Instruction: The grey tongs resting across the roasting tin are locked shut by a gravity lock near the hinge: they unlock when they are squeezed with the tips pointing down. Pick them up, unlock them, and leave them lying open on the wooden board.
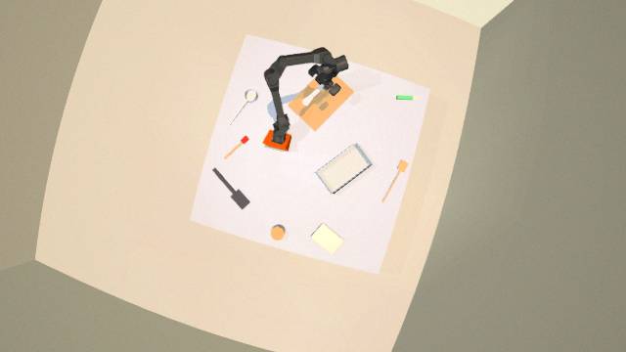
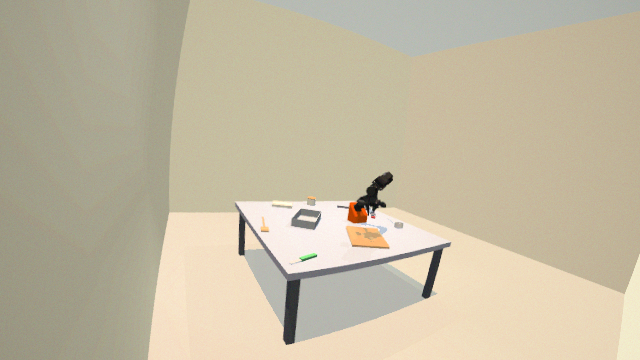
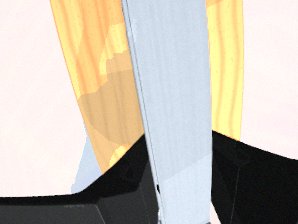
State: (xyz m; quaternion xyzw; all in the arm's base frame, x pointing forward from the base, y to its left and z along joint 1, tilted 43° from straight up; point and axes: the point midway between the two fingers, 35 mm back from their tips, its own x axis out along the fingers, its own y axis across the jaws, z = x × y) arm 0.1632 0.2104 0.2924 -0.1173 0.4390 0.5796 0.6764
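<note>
Right now the wooden board is 150 mm below my gripper tip and 10 mm to the right of it. Also, from my gripper tip: roasting tin 390 mm to the right, 260 mm ahead, 130 mm below; then red-tipped spatula 440 mm to the right, 410 mm behind, 150 mm below; then dark turner 730 mm to the right, 380 mm behind, 150 mm below.
</note>
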